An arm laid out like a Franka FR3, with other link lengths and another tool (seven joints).
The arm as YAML. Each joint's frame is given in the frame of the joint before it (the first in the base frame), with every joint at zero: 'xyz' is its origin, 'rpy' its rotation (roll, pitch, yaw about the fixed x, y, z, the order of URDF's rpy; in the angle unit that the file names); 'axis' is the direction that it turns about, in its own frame. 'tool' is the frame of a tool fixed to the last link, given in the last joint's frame.
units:
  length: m
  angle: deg
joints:
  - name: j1
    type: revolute
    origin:
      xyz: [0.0, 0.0, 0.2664]
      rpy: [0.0, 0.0, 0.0]
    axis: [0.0, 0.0, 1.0]
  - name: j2
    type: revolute
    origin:
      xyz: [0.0, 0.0, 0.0]
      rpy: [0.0, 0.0, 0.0]
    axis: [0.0, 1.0, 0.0]
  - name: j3
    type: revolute
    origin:
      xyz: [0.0, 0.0, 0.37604]
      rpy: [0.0, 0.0, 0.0]
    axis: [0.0, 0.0, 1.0]
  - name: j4
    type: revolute
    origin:
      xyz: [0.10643, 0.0, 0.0]
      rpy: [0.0, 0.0, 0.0]
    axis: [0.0, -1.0, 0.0]
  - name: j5
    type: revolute
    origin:
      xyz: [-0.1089, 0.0, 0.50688]
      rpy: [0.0, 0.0, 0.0]
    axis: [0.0, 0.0, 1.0]
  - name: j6
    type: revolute
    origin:
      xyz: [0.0, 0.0, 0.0]
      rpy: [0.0, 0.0, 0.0]
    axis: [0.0, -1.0, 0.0]
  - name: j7
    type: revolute
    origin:
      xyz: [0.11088, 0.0, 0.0]
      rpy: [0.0, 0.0, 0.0]
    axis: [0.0, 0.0, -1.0]
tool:
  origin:
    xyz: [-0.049, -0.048, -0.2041]
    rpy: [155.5, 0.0, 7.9]
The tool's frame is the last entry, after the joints.
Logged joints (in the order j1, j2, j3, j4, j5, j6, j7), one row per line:
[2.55, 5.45, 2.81, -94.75, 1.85, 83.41, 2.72]
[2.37, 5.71, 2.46, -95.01, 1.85, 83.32, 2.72]
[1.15, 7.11, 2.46, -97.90, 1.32, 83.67, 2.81]
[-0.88, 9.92, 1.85, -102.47, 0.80, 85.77, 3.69]
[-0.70, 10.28, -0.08, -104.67, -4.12, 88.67, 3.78]
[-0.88, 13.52, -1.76, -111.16, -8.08, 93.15, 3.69]
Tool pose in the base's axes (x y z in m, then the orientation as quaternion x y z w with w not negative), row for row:
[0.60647, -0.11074, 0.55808, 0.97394, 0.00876, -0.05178, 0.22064]
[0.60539, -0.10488, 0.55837, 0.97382, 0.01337, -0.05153, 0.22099]
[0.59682, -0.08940, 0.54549, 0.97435, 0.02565, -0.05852, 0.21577]
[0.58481, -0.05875, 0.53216, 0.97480, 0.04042, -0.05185, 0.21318]
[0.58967, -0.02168, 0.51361, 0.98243, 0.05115, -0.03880, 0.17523]
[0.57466, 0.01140, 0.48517, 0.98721, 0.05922, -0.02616, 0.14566]
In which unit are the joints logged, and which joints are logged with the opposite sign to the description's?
The joints are logged in degrees. Opposite sign: j1, j2, j3, j5.
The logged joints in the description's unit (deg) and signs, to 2 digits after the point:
[-2.55, -5.45, -2.81, -94.75, -1.85, 83.41, 2.72]
[-2.37, -5.71, -2.46, -95.01, -1.85, 83.32, 2.72]
[-1.15, -7.11, -2.46, -97.90, -1.32, 83.67, 2.81]
[0.88, -9.92, -1.85, -102.47, -0.80, 85.77, 3.69]
[0.70, -10.28, 0.08, -104.67, 4.12, 88.67, 3.78]
[0.88, -13.52, 1.76, -111.16, 8.08, 93.15, 3.69]

